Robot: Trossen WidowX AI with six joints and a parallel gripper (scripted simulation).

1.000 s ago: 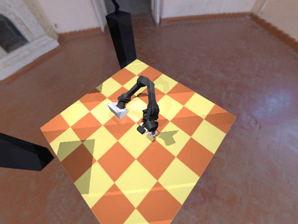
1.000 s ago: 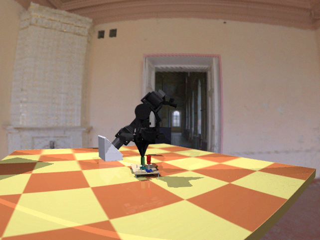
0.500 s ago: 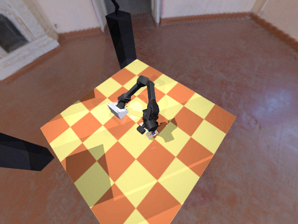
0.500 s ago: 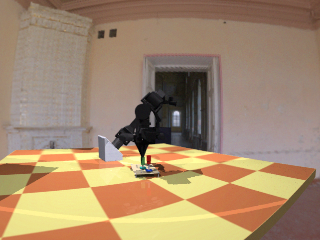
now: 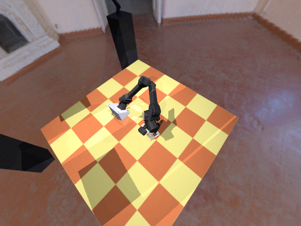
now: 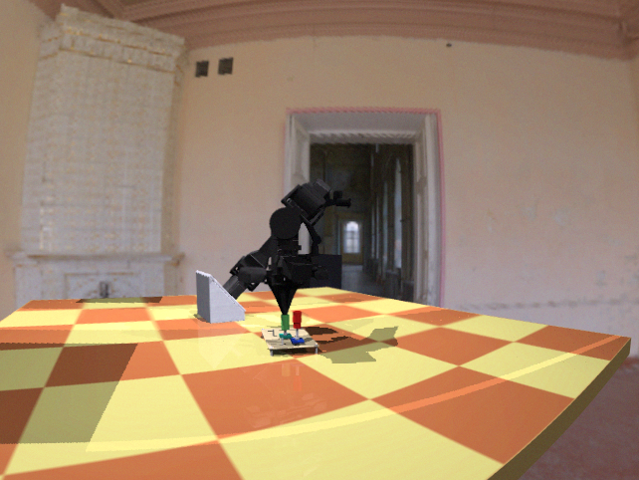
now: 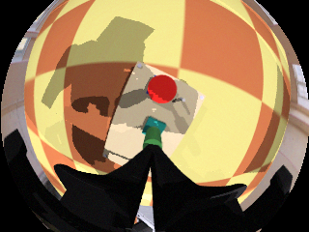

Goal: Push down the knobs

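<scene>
My gripper tip is now 20 mm above the green knob. The rest, counted from my gripper tip: red knob 50 mm ahead.
</scene>
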